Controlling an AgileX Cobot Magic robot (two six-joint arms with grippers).
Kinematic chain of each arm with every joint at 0, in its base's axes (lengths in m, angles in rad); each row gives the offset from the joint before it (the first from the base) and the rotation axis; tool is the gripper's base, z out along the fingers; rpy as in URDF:
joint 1: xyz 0 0 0.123 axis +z
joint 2: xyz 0 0 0 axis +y
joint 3: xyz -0.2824 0 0.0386 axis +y
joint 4: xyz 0.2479 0 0.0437 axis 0.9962 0 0.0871
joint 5: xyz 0 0 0 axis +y
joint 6: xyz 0.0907 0 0.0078 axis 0.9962 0 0.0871
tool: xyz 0 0 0 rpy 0 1.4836 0
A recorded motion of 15 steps. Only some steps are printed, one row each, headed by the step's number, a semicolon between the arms.
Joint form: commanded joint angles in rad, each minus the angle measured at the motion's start. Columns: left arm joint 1, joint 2, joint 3, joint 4, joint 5, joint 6; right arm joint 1, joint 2, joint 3, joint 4, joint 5, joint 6.
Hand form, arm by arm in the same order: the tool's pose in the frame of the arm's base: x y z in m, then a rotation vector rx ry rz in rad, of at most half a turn. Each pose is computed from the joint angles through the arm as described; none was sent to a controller.
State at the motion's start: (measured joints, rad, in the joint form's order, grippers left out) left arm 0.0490 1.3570 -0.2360 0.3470 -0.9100 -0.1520; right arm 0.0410 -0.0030 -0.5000 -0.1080 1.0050 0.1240
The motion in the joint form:
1: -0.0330 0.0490 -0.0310 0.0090 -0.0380 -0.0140; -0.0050 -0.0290 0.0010 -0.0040 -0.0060 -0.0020
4: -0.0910 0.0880 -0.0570 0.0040 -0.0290 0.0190; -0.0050 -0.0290 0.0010 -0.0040 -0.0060 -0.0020
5: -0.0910 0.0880 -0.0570 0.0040 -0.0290 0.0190; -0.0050 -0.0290 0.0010 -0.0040 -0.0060 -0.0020
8: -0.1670 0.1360 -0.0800 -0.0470 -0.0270 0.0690; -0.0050 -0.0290 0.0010 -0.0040 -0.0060 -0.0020
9: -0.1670 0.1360 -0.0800 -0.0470 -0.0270 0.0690; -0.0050 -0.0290 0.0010 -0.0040 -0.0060 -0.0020
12: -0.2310 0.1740 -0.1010 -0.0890 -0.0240 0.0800; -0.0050 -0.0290 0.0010 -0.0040 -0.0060 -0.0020
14: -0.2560 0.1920 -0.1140 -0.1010 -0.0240 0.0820; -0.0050 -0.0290 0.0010 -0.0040 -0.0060 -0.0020
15: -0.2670 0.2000 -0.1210 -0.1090 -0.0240 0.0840; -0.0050 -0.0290 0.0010 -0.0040 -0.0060 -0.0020
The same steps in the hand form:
1: 0.2221 -0.0222 0.1892 0.2401 1.6869 -0.1972; -0.0074 -0.0088 0.2822 0.0868 1.9451 -0.0274
4: 0.2287 -0.0349 0.1856 0.3113 1.6971 -0.2145; -0.0074 -0.0088 0.2822 0.0868 1.9451 -0.0274
5: 0.2287 -0.0349 0.1856 0.3113 1.6971 -0.2145; -0.0074 -0.0088 0.2822 0.0868 1.9451 -0.0274
8: 0.2349 -0.0496 0.1799 0.3624 1.7077 -0.2242; -0.0074 -0.0088 0.2822 0.0868 1.9451 -0.0274
9: 0.2349 -0.0496 0.1799 0.3624 1.7077 -0.2242; -0.0074 -0.0088 0.2822 0.0868 1.9451 -0.0274
12: 0.2392 -0.0630 0.1754 0.3818 1.7207 -0.2532; -0.0074 -0.0088 0.2822 0.0868 1.9451 -0.0274
14: 0.2418 -0.0690 0.1739 0.3923 1.7230 -0.2671; -0.0074 -0.0088 0.2822 0.0868 1.9451 -0.0274
15: 0.2433 -0.0715 0.1735 0.3948 1.7230 -0.2716; -0.0074 -0.0088 0.2822 0.0868 1.9451 -0.0274

